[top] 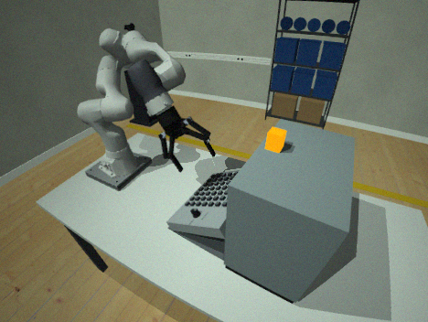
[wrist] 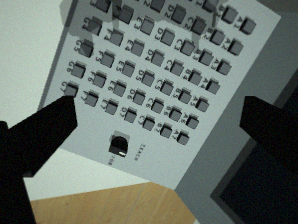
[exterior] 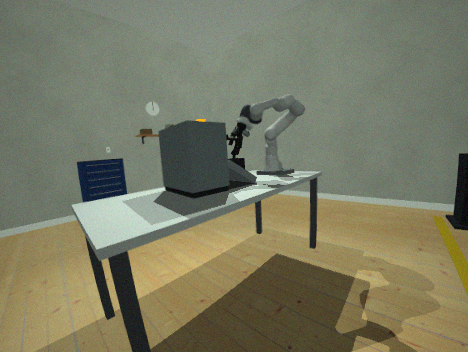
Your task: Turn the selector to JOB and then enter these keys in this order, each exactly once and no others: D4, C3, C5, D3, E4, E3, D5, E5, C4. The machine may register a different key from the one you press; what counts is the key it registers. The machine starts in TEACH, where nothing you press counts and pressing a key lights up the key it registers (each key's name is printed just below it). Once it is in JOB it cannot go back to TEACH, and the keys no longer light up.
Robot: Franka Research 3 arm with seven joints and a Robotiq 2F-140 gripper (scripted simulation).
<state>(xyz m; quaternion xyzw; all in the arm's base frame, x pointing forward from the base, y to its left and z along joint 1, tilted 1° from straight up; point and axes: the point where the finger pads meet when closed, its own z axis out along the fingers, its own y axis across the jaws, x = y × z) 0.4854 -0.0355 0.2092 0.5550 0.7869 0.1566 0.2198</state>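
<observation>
The key lies 110 mm ahead of my hand, 30 mm to the left of it and 120 mm below it. Round my hand: selector knob (60 mm ahead, 130 mm to the right, 120 mm below).
</observation>
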